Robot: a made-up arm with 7 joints.
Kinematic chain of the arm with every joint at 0, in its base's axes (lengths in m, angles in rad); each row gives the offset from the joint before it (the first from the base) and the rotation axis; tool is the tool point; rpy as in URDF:
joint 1: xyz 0 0 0.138 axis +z
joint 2: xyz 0 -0.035 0.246 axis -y
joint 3: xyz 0 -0.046 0.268 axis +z
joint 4: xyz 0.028 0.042 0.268 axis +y
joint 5: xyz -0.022 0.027 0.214 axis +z
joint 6: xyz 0 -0.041 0.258 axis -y
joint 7: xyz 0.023 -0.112 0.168 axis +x
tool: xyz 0 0 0 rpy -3.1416 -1.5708 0
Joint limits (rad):
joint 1: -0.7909..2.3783
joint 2: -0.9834..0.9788
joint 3: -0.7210..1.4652
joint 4: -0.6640..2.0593
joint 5: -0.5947..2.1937
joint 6: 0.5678..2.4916
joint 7: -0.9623..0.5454
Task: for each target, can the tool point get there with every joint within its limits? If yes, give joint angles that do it. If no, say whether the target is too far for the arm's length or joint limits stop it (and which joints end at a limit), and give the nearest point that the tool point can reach.
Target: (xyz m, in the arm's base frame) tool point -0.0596 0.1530 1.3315
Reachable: yes | joints 0.5444 0.2231 1.1048 1.0209 0.1182 1.8287 -0.7665
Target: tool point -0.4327 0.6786 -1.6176
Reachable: no: too far | nearest point -0.3032 0.4755 0.0150 | short by 1.650 m
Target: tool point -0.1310 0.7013 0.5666
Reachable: yes | joints 1.6691 -0.7237 0.6650 1.5057 0.6510 2.2268 -0.5779
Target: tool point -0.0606 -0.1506 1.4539
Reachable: yes | joints 0.3419 0.2474 0.5466 0.4421 0.2236 1.4594 0.0501
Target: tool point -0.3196 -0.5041 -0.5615
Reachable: no: joint limits stop it (at a limit: joint 1, joint 2, joint 4, joint 5, joint 6) | nearest point -0.0008 -0.4883 0.0715 | short by 0.709 m
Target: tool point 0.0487 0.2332 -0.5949
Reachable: no: joint limits stop it (at a limit: joint 2, joint 4, joint 5, joint 6) | nearest point 0.0796 0.3812 0.0130 | short by 0.626 m
